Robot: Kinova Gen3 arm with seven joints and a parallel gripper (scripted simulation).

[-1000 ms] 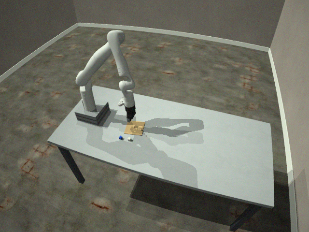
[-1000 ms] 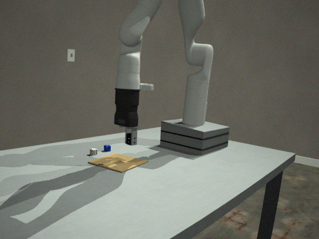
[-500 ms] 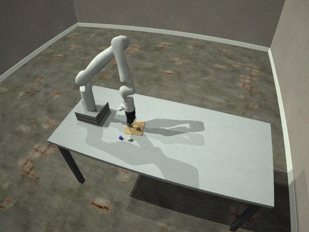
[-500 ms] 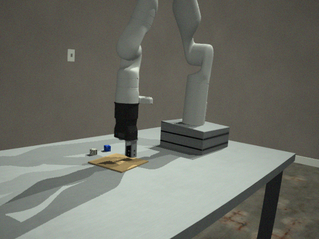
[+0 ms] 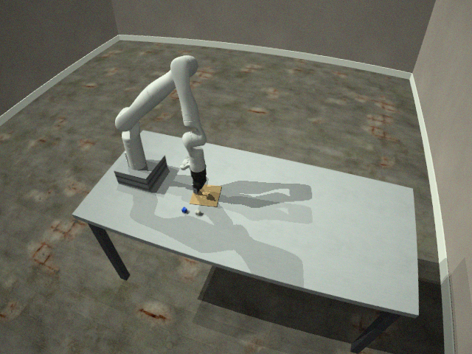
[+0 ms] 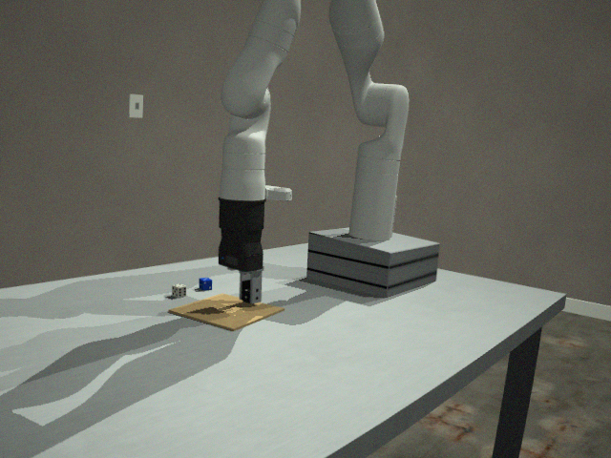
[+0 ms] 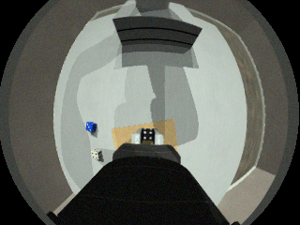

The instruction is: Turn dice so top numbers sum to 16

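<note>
Right now the black die is 1 cm below my hand. Also, from my hand: tan mat 5 cm ahead, 3 cm below; white die 6 cm ahead, 13 cm to the right, 2 cm below; blue die 1 cm behind, 14 cm to the right, 2 cm below.
</note>
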